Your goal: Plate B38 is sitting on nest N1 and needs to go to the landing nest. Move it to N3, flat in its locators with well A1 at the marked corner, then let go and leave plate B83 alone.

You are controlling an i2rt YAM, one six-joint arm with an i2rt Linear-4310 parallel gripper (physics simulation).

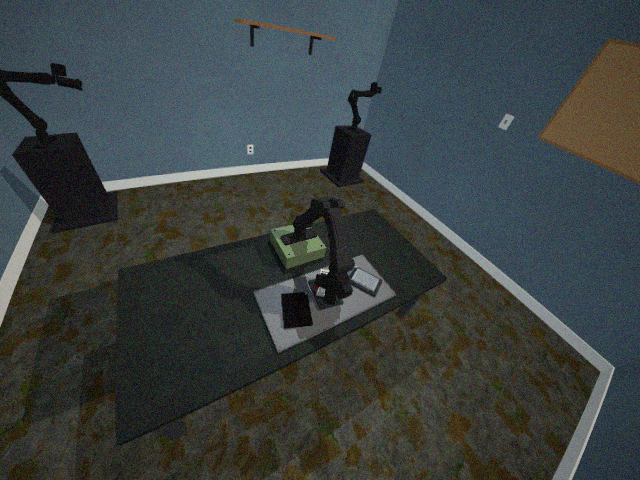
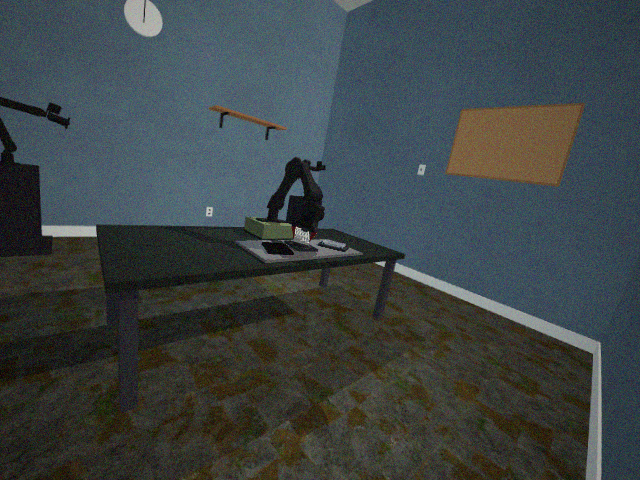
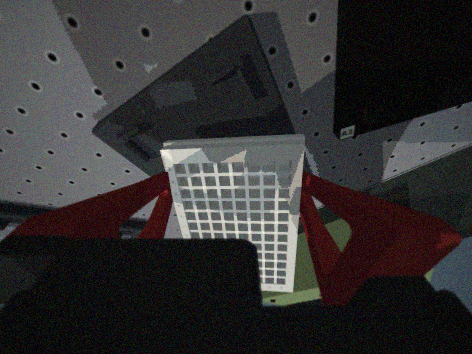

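A white gridded plate, taken as B38, is held between the red fingers of my gripper. It is steeply tilted, not flat, and hangs above a dark grey nest, whose visible part holds no plate. A black nest lies beside it, with a small white corner label, apparently A1. Another light plate, likely B83, lies in the nest on the other side. Nest numbers and plate names are not readable.
The nests stand on a light perforated board on the dark table. The arm's green base block stands behind the board. Two other arms stand on pedestals away from the table.
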